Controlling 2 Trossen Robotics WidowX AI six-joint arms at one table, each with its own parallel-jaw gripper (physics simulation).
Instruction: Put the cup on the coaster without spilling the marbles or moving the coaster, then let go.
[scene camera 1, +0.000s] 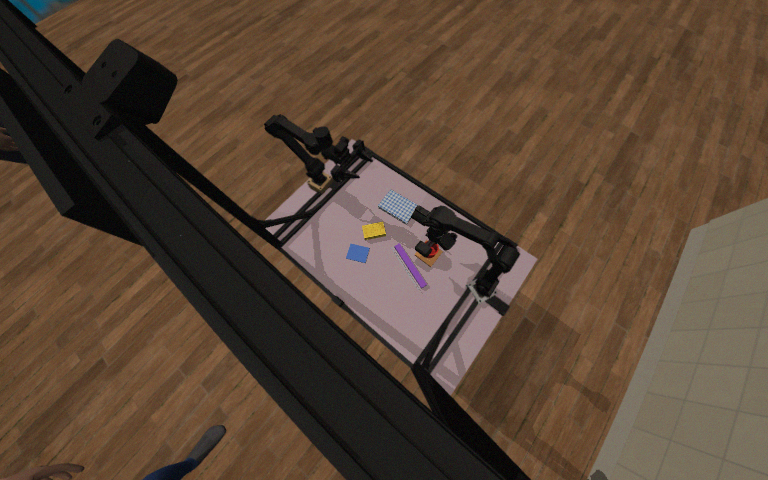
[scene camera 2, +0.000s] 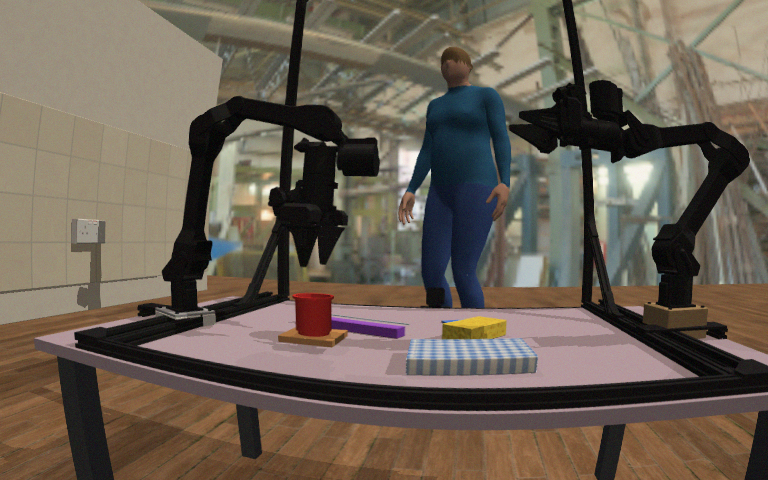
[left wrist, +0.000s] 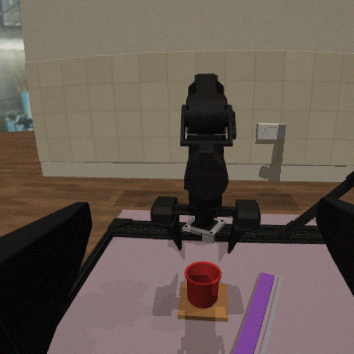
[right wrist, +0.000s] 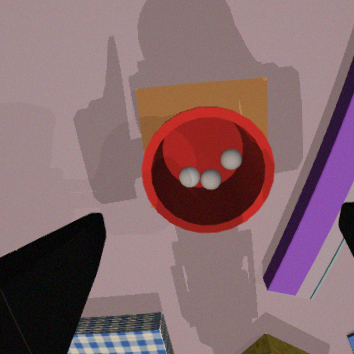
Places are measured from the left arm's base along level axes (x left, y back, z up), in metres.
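Where they show: left gripper, between the fingertips: (scene camera 1: 366, 169) (scene camera 2: 513, 121) (left wrist: 205, 211); right gripper, between the fingertips: (scene camera 1: 432, 244) (scene camera 2: 313, 265) (left wrist: 203, 250) (right wrist: 222, 219); left arm's base, origin of its link: (scene camera 1: 319, 179) (scene camera 2: 675, 305); right arm's base, origin of its link: (scene camera 1: 482, 288) (scene camera 2: 184, 309) (left wrist: 203, 223).
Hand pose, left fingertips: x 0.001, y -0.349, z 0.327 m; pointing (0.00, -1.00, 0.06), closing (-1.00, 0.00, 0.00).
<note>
Things, the pixels of their top centre, and the offset from my left fingertips. "spot": a spot on its surface instead.
- red cup, centre of its top: (right wrist: 207, 174) (scene camera 2: 313, 295) (left wrist: 202, 272) (scene camera 1: 430, 247) dy -0.346, dx -0.030, dz -0.306 m
- square orange-brown wooden coaster, centre of its top: (right wrist: 205, 146) (scene camera 2: 313, 333) (left wrist: 203, 297) (scene camera 1: 428, 252) dy -0.347, dx -0.033, dz -0.375 m
- purple bar, centre of its top: (right wrist: 346, 182) (scene camera 2: 349, 319) (left wrist: 261, 310) (scene camera 1: 408, 265) dy -0.298, dx -0.142, dz -0.365 m
- yellow sponge, centre of its top: (scene camera 2: 475, 321) (scene camera 1: 373, 229) dy -0.057, dx -0.080, dz -0.356 m
- blue checked block, centre of its top: (scene camera 2: 470, 347) (scene camera 1: 398, 205) dy -0.086, dx +0.105, dz -0.361 m
- flat blue square, a spot on its surface: (scene camera 1: 357, 253) spot: dy -0.052, dx -0.221, dz -0.382 m
A red cup (scene camera 2: 313, 315) (left wrist: 202, 286) stands upright on a square orange-brown wooden coaster (scene camera 2: 287, 337) (left wrist: 190, 313) (right wrist: 202, 97). In the right wrist view the cup (right wrist: 210, 121) holds three grey marbles (right wrist: 210, 179) at its bottom. In scene camera 1 the arm partly hides the cup (scene camera 1: 432, 249) and the coaster (scene camera 1: 428, 260). My right gripper (scene camera 2: 313, 264) is open and empty, pointing down well above the cup, clear of its rim. My left gripper (scene camera 2: 514, 123) is open and empty, held high at the right of scene camera 2, far from the cup.
A purple bar (scene camera 1: 410, 266) (scene camera 2: 370, 327) (left wrist: 256, 315) (right wrist: 315, 200) lies beside the coaster. A yellow sponge (scene camera 1: 373, 230) (scene camera 2: 474, 328), a blue checked block (scene camera 1: 398, 205) (scene camera 2: 471, 356) and a flat blue square (scene camera 1: 357, 253) lie farther off. Black rails (scene camera 2: 396, 397) edge the table.
</note>
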